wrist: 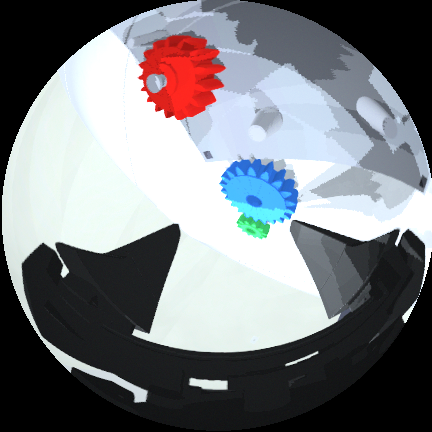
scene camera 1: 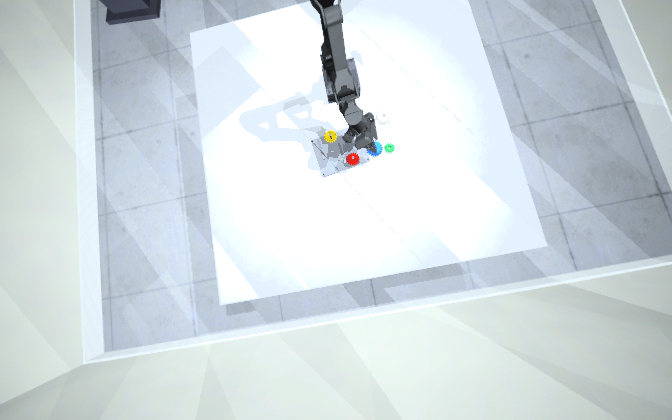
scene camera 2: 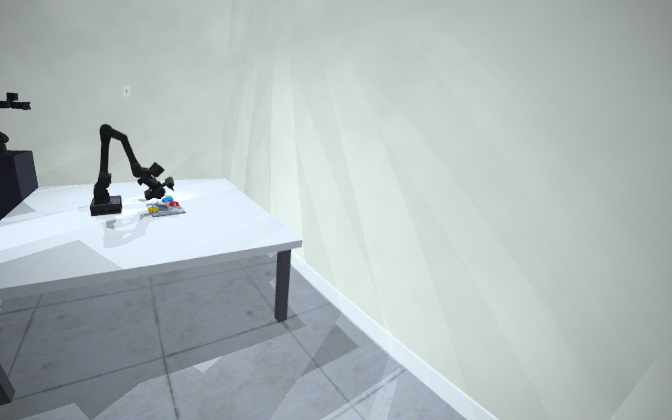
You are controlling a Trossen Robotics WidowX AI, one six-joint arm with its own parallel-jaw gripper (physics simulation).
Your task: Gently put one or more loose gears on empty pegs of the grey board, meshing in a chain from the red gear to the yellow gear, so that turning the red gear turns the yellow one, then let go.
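Frame: origin at the arm's base, x left, y ahead, z down, level; centimetres.
Seen in the pictures: gripper, between the fingertips: (wrist: 236,227) (scene camera 1: 376,145) (scene camera 2: 167,194); arm's base, origin of its link: (scene camera 2: 102,201).
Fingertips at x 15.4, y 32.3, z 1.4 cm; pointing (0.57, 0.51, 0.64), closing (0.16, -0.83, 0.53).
Offsets run from my fingertips to a thing's top centre. Level surfaces: height alone.
The grey board @(dx -15.1, dy -1.3, dz +1.1 cm) (scene camera 1: 331,170) (scene camera 2: 172,213) (wrist: 227,137) lies on the table. The red gear @(dx -9.6, dy +3.7, dz +1.7 cm) (scene camera 1: 352,159) (scene camera 2: 174,203) (wrist: 192,80) sits on a peg near one edge. The yellow gear @(dx -18.6, dy -6.9, dz +1.6 cm) (scene camera 1: 330,136) (scene camera 2: 153,209) sits at another edge, apart from the red one. In the wrist view an empty peg @(dx -6.5, dy -0.9, dz +1.3 cm) (wrist: 266,124) and another empty peg (wrist: 376,116) stand on the board. The loose blue gear @(dx -0.4, dy -0.3, dz +2.5 cm) (scene camera 1: 376,148) (scene camera 2: 167,199) (wrist: 260,190) lies beside the board. The smaller green gear @(dx +5.7, dy -0.1, dz +2.5 cm) (scene camera 1: 389,148) (wrist: 253,227) lies beyond it. My gripper (scene camera 1: 361,144) (wrist: 236,227) is open and empty, above the board's edge near the blue gear.
A pale white gear @(dx +4.4, dy -14.2, dz +2.5 cm) (scene camera 1: 384,117) lies on the white table @(dz +4.2 cm) (scene camera 1: 400,215) (scene camera 2: 225,225), on the arm's side of the blue and green gears. My arm and its shadow cover part of the board in scene camera 1. A dark pedestal (scene camera 1: 132,10) (scene camera 2: 17,172) stands off the table.
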